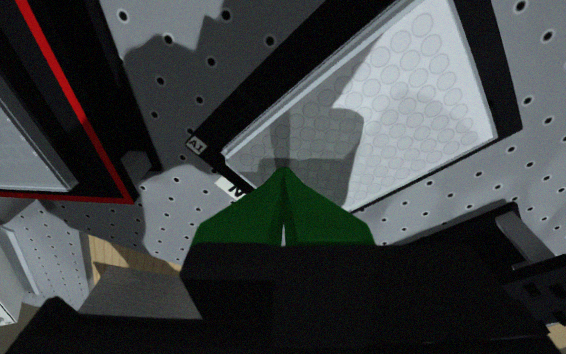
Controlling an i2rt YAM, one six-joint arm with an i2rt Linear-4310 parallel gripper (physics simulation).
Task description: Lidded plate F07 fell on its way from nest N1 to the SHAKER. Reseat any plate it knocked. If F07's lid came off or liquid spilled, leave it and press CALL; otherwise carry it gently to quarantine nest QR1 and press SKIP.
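Frame: origin at the arm's base, x ahead, y left, z up, level; centimetres.
Seen in the pictures: gripper, fingertip midpoint: [283, 176].
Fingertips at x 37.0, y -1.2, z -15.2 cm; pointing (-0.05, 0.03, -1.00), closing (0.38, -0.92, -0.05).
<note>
A point is followed by its place in that frame.
My gripper [283, 176] {z -15.2, x 37.0, y -1.2 cm} is shut, its green fingertips together with nothing between them. It is above the near edge of a white well plate [425, 100] {z -15.2, x 43.8, y -5.5 cm} with round wells, which sits in a black nest [280, 65] {z -16.7, x 42.2, y 1.2 cm}. The nest has an "A1" tag at its corner and a nest label [231, 190] {z -18.2, x 31.6, y 1.3 cm} partly hidden by the left finger. The gripper's shadow falls across the plate. A second plate [25, 155] {z -12.7, x 34.7, y 11.3 cm}, pale and partly cut off, lies at the left inside a black nest with a red border [82, 117] {z -14.4, x 36.8, y 9.5 cm}. I cannot tell which plate is F07.
A grey perforated deck [170, 120] {z -18.4, x 35.8, y 6.8 cm} lies under the nests. A strip of wooden table [120, 254] {z -19.7, x 12.3, y 12.4 cm} shows at lower left, near a pale box-like object [7, 290] {z -15.4, x 0.4, y 27.2 cm} at the left edge. A dark part with a grey bar [527, 240] {z -15.2, x 39.1, y -20.3 cm} is at the right.
</note>
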